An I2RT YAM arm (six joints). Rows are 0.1 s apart.
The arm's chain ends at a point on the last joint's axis. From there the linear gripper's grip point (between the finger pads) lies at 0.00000 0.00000 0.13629 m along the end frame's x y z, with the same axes.
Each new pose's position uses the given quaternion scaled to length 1; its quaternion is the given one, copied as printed.
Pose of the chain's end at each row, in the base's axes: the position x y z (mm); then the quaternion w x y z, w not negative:
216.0 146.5 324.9 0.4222 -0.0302 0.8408 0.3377
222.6 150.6 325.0 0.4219 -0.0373 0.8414 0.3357
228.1 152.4 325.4 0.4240 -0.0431 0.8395 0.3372
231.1 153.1 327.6 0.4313 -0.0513 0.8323 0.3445
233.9 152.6 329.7 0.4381 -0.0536 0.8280 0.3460
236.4 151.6 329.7 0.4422 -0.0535 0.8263 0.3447
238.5 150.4 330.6 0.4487 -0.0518 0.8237 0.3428
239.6 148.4 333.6 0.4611 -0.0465 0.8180 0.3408
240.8 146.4 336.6 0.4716 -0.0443 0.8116 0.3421
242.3 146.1 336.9 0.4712 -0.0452 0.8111 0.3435
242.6 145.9 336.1 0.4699 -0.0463 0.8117 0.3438
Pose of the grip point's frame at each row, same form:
310.0 227.4 268.3 0.4222 -0.0302 0.8408 0.3377
315.9 231.9 267.9 0.4219 -0.0373 0.8414 0.3357
321.2 234.5 269.1 0.4240 -0.0431 0.8395 0.3372
324.1 237.3 274.4 0.4313 -0.0513 0.8323 0.3445
327.7 237.1 278.4 0.4381 -0.0536 0.8280 0.3460
331.0 235.7 279.1 0.4422 -0.0535 0.8263 0.3447
334.4 233.7 281.2 0.4487 -0.0518 0.8237 0.3428
338.1 230.2 286.9 0.4611 -0.0465 0.8180 0.3408
341.0 227.8 292.8 0.4716 -0.0443 0.8116 0.3421
342.3 227.9 293.3 0.4712 -0.0452 0.8111 0.3435
342.2 227.9 292.2 0.4699 -0.0463 0.8117 0.3438

